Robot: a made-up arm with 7 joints.
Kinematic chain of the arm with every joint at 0, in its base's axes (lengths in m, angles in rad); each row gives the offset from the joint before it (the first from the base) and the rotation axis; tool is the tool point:
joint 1: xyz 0 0 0.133 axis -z
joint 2: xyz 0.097 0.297 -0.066 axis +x
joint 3: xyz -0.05 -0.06 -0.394 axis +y
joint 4: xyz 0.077 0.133 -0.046 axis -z
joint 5: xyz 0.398 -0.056 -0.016 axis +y
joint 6: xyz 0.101 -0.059 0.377 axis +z
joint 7: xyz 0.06 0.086 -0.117 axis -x
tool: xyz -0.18 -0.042 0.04
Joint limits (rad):
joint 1: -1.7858..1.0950
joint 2: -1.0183..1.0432
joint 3: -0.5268..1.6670
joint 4: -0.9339..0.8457
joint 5: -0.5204..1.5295
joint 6: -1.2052..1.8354
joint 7: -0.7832..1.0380
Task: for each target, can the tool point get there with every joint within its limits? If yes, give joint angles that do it. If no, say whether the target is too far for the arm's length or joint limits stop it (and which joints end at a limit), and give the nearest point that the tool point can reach.
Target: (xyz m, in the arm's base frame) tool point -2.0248 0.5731 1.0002
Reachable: no: too far | nearest point -1.3228 0.3744 0.2696 | short by 1.033 m
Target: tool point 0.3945 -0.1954 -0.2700
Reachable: yes | joints 0.7590 0.4984 0.2094 0.4855 -0.0391 1.3657 0.4087
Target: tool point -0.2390 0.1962 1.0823
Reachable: no: joint limits stop it (at a limit: joint 2, joint 3, joint 4, joint 6, joint 7) | nearest point -0.4907 0.4028 0.5580 | short by 0.617 m
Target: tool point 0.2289 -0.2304 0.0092
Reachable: yes | joints 0.5852 -0.2403 0.0165 0.6089 -0.0533 1.5000 0.7518
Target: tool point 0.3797 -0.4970 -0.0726
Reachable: yes | joints 0.8772 0.0280 -0.2064 0.3107 0.8490 1.3118 0.4302
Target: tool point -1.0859 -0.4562 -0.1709
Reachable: no: joint limits stop it (at a limit: joint 1, joint 3, joint 4, joint 5, joint 6, joint 7) | nearest point -1.2403 -0.4064 -0.2096 | short by 0.167 m
